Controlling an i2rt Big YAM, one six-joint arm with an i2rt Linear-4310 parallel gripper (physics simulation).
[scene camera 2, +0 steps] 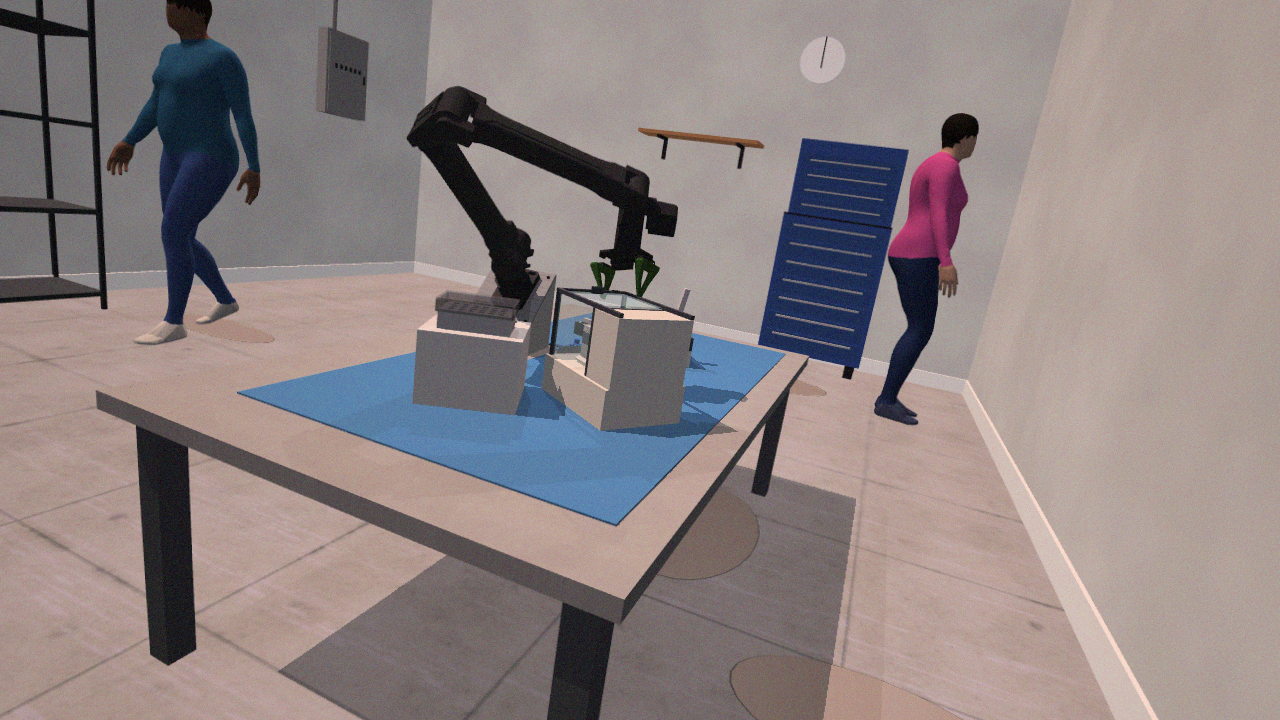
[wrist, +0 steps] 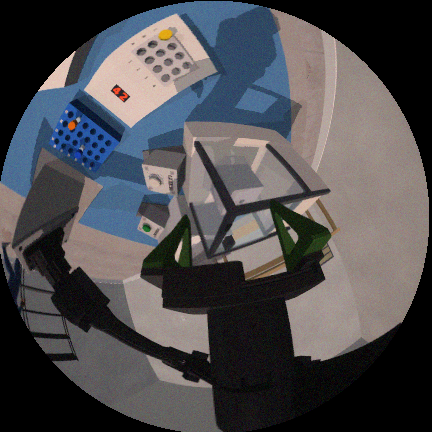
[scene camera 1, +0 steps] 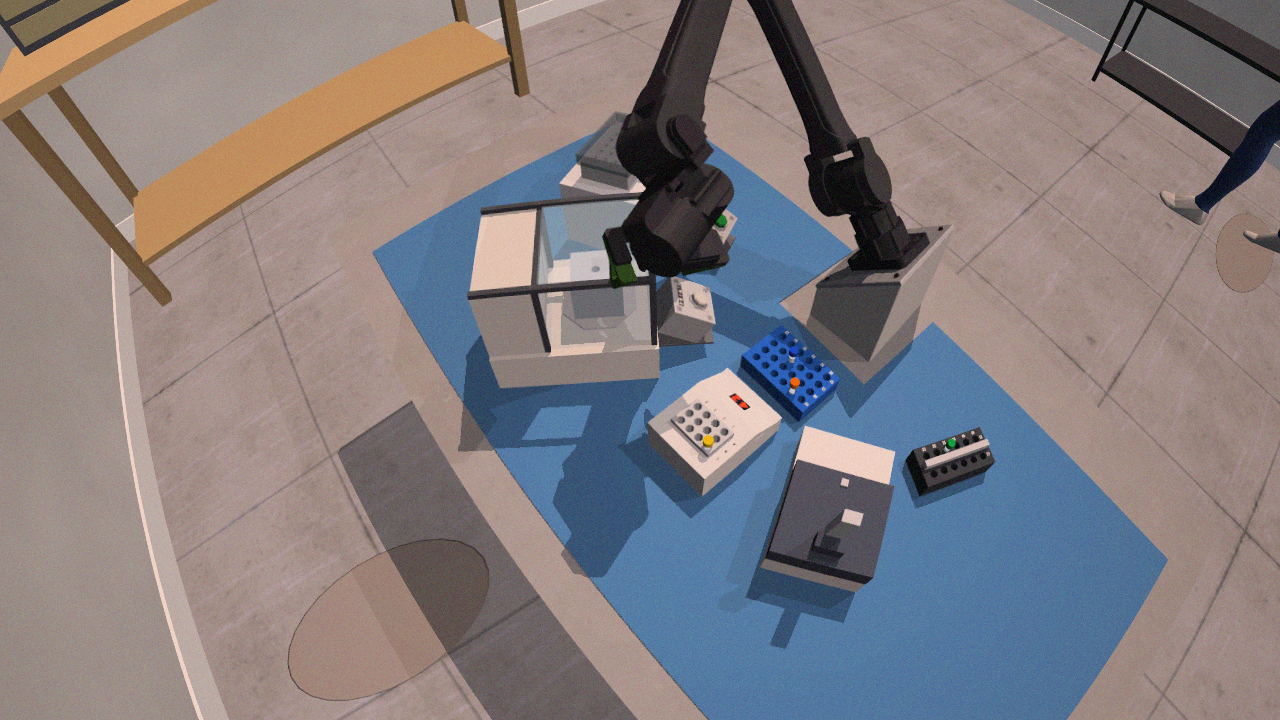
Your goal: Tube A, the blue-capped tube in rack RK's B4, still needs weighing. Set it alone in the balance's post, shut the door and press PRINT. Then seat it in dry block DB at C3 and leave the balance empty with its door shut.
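Places are measured from the arm's base along level axes (x ahead, y left, z up), in metres.
Pixels of known places: gripper, fingertip midpoint: (scene camera 2: 620, 298) (wrist: 229, 210) (scene camera 1: 648, 277); arm's base at its link origin: (scene camera 2: 516, 289) (wrist: 41, 245) (scene camera 1: 890, 256).
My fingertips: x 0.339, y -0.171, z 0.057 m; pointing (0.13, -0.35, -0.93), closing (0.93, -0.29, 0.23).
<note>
For each thing: its top centre in the pictures, then the offset to it from my fingertips. "pt": a spot on its surface instead.
- blue-capped tube at its top centre: (scene camera 1: 794, 350) (wrist: 77, 154) 0.148 m left, 0.146 m back, 0.145 m down
- blue rack at its top centre: (scene camera 1: 791, 366) (wrist: 80, 140) 0.157 m left, 0.137 m back, 0.169 m down
- white balance at its top centre: (scene camera 1: 593, 231) (wrist: 258, 236) (scene camera 2: 612, 291) 0.092 m right, 0.012 m ahead, 0.023 m up
- white dry block at its top centre: (scene camera 1: 718, 413) (wrist: 144, 70) 0.150 m left, 0.015 m ahead, 0.130 m down
- grey-knobbed box at a spot on its surface: (scene camera 1: 687, 315) (wrist: 164, 167) pt 0.009 m left, 0.063 m back, 0.127 m down
- green-button box at a spot on its surface: (wrist: 150, 224) pt 0.102 m right, 0.225 m back, 0.134 m down
- white unit with a grey tray, top centre: (scene camera 1: 656, 145) (scene camera 2: 485, 293) (wrist: 190, 265) 0.207 m right, 0.202 m back, 0.010 m down
- dark-lidded device at a spot on its surface: (scene camera 1: 814, 492) pt 0.321 m left, 0.009 m ahead, 0.120 m down
- black rack at its top centre: (scene camera 1: 958, 452) 0.439 m left, 0.208 m back, 0.152 m down
The blue-capped tube (scene camera 1: 793, 353) (wrist: 78, 154) stands in the blue rack (scene camera 1: 756, 368) (wrist: 111, 131). The white balance (scene camera 1: 505, 255) (scene camera 2: 642, 371) (wrist: 250, 131) has a dark-framed glass chamber with a pale block inside; no tube shows in it. I cannot tell whether its door is open or shut. The white dry block (scene camera 1: 747, 420) (wrist: 107, 70) shows a red 42 and holds a yellow-capped tube in a corner hole. My gripper (scene camera 2: 623, 291) (wrist: 229, 210) is open and empty above the balance; in scene camera 1 the arm partly hides it.
A grey-knobbed box (scene camera 1: 687, 315) (wrist: 162, 175) and a green-button box (wrist: 150, 224) stand beside the balance. A white unit with a grey tray (scene camera 2: 469, 367) is behind them. A dark-lidded device (scene camera 1: 814, 492) and a black rack (scene camera 1: 950, 479) with a green-capped tube stand farther along the mat.
</note>
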